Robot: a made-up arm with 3 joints. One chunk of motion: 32 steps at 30 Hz.
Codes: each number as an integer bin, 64 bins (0 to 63) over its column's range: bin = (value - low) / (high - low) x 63, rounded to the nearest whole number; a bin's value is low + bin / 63 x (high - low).
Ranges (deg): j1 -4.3..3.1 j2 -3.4..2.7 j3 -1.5..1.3
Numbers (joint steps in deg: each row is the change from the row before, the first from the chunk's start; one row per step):
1: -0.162 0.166 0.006
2: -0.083 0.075 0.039
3: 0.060 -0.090 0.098
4: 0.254 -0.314 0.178
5: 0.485 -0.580 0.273
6: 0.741 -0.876 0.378
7: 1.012 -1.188 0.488
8: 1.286 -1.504 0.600
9: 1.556 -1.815 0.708
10: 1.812 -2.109 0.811
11: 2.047 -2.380 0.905
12: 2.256 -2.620 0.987
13: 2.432 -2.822 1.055
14: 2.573 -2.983 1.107
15: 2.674 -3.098 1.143
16: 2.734 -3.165 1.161
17: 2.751 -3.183 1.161
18: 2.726 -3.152 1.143
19: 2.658 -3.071 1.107
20: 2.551 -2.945 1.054
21: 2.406 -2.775 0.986
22: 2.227 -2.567 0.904
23: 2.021 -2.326 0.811
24: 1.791 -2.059 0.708
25: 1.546 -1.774 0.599
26: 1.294 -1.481 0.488
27: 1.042 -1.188 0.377
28: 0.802 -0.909 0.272
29: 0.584 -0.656 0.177
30: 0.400 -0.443 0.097
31: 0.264 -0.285 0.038
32: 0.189 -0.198 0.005
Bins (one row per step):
1: 35 37 34
2: 36 36 35
3: 37 34 36
4: 39 32 38
5: 41 29 40
6: 43 26 42
7: 45 23 45
8: 48 20 47
9: 50 16 50
10: 52 13 52
11: 54 11 54
12: 56 8 56
13: 57 6 57
14: 59 4 59
15: 59 3 59
16: 60 2 60
17: 60 2 60
18: 60 3 59
19: 59 3 59
20: 58 5 57
21: 57 6 56
22: 56 9 54
23: 54 11 52
24: 52 14 50
25: 50 17 47
26: 48 20 45
27: 45 23 42
28: 43 26 40
29: 42 28 38
30: 40 31 36
31: 39 32 35
32: 38 33 34

